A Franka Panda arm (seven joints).
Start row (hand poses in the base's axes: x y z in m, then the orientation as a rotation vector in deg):
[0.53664, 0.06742, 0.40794, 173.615, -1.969, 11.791]
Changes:
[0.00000, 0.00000, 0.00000, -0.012, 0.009, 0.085]
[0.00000, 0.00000, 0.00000, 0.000, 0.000, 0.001]
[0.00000, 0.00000, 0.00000, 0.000, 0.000, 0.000]
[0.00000, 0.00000, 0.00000, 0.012, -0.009, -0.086]
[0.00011, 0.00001, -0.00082, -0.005, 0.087, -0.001]
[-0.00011, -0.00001, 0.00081, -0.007, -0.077, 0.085]
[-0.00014, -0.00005, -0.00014, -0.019, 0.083, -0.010]
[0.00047, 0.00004, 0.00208, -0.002, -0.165, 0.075]
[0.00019, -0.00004, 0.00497, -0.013, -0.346, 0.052]
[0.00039, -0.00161, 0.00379, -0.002, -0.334, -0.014]
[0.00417, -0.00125, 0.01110, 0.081, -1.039, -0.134]
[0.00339, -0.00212, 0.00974, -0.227, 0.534, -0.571]
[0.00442, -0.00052, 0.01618, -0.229, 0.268, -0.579]
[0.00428, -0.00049, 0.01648, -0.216, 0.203, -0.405]
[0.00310, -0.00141, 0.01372, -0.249, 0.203, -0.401]
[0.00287, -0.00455, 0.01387, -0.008, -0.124, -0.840]
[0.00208, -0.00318, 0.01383, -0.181, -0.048, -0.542]
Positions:
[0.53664, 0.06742, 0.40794, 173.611, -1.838, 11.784]
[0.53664, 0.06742, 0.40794, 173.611, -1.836, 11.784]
[0.53664, 0.06742, 0.40794, 173.611, -1.836, 11.784]
[0.53664, 0.06742, 0.40794, 173.615, -1.968, 11.791]
[0.53675, 0.06743, 0.40712, 173.618, -1.962, 11.659]
[0.53664, 0.06742, 0.40793, 173.611, -1.839, 11.782]
[0.53650, 0.06737, 0.40779, 173.599, -1.845, 11.654]
[0.53697, 0.06741, 0.40987, 173.587, -1.744, 11.910]
[0.53716, 0.06737, 0.41484, 173.545, -1.691, 12.438]
[0.53755, 0.06576, 0.41863, 173.508, -1.739, 12.943]
[0.54172, 0.06451, 0.42973, 173.463, -2.035, 14.510]
[0.54511, 0.06239, 0.43947, 173.242, -2.824, 13.640]
[0.54953, 0.06187, 0.45565, 172.984, -3.645, 13.173]
[0.55381, 0.06138, 0.47213, 172.747, -4.209, 12.822]
[0.55691, 0.05997, 0.48585, 172.475, -4.760, 12.471]
[0.55978, 0.05542, 0.49972, 172.362, -6.033, 12.576]
[0.56186, 0.05224, 0.51355, 172.112, -6.825, 12.593]

